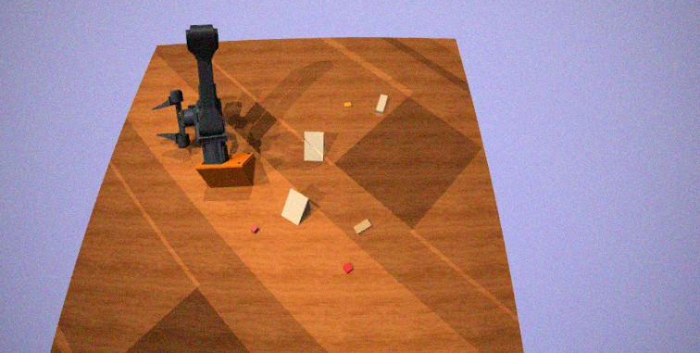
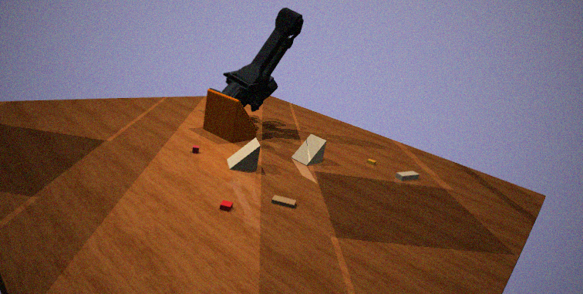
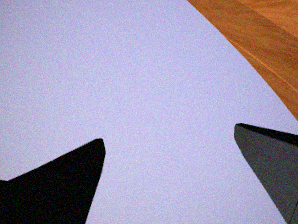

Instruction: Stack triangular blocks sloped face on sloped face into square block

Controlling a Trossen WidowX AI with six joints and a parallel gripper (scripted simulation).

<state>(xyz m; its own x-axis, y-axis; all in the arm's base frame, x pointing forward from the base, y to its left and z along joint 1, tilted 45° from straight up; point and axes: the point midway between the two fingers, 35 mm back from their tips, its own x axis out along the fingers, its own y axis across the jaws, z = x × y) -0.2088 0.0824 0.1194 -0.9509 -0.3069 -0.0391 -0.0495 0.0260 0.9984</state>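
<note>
My gripper tip is 520 mm short of the triangular block, 100 mm above it and 20 mm to the left of it. From my gripper tip the other things lie so: tan bar: 680 mm ahead, 290 mm to the right, 110 mm below; yellow piece: 630 mm ahead, 160 mm to the left, 110 mm below.
</note>
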